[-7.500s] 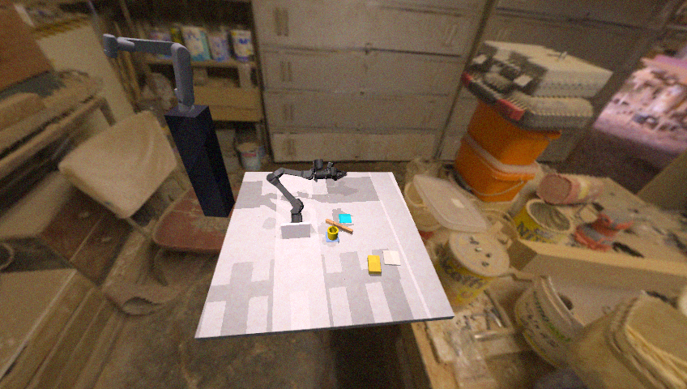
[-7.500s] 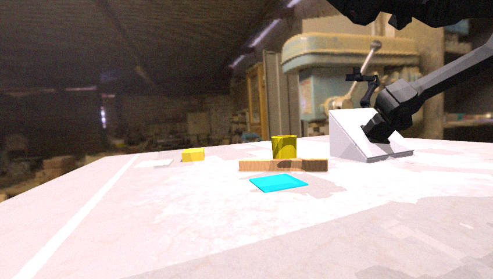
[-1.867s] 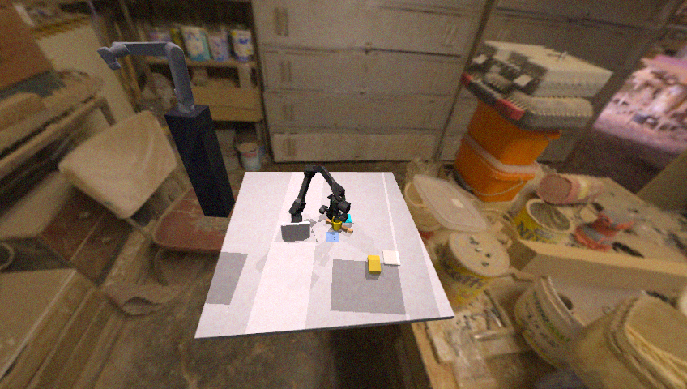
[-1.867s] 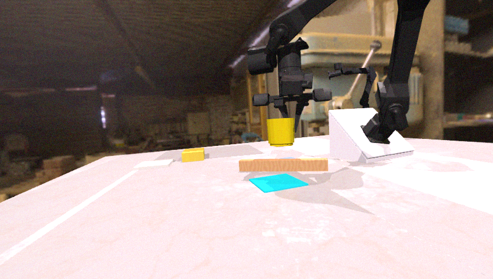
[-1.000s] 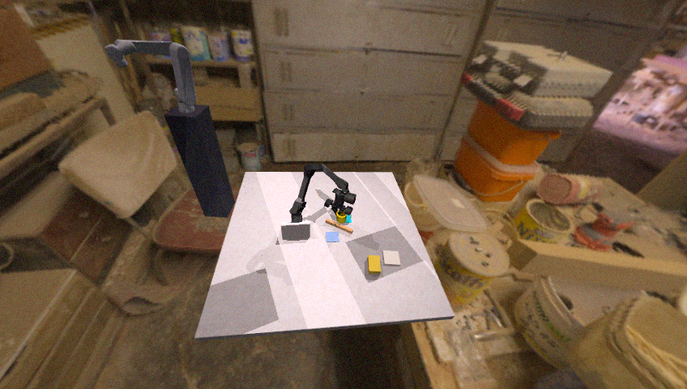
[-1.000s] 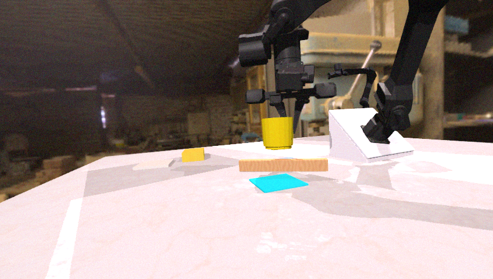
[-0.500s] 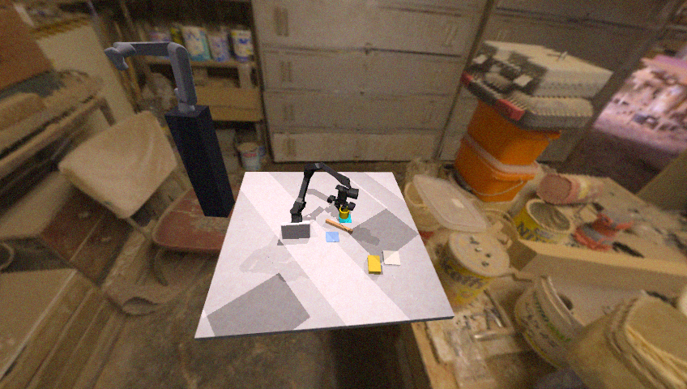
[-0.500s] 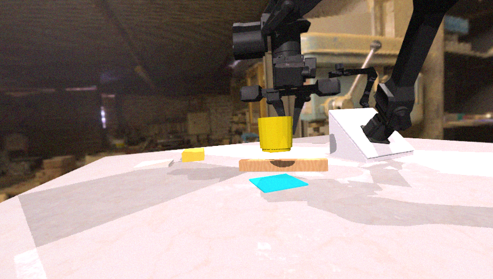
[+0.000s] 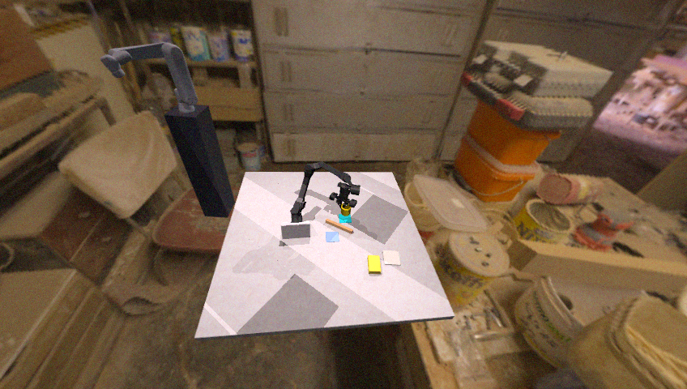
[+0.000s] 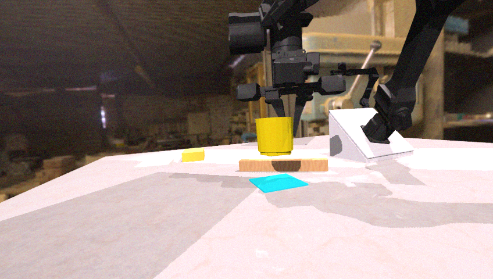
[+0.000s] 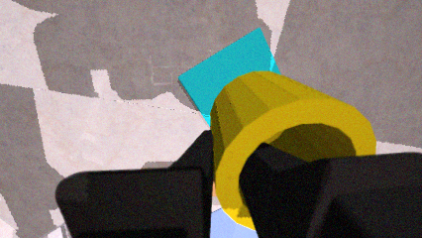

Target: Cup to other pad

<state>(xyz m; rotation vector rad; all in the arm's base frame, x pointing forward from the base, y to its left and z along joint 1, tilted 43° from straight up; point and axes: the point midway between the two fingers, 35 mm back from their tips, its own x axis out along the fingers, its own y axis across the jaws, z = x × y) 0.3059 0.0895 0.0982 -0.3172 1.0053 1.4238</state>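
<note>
Now: the cyan pad 10 cm below my gripper tip, 3 cm ahead of it and 1 cm to the right of it. The rest, counted from my gripper tip: yellow cup (2 cm ahead, 1 cm to the right); blue pad (19 cm to the right, 10 cm below, 6 cm behind); wooden bar (10 cm to the right, 8 cm below, 1 cm behind).
</note>
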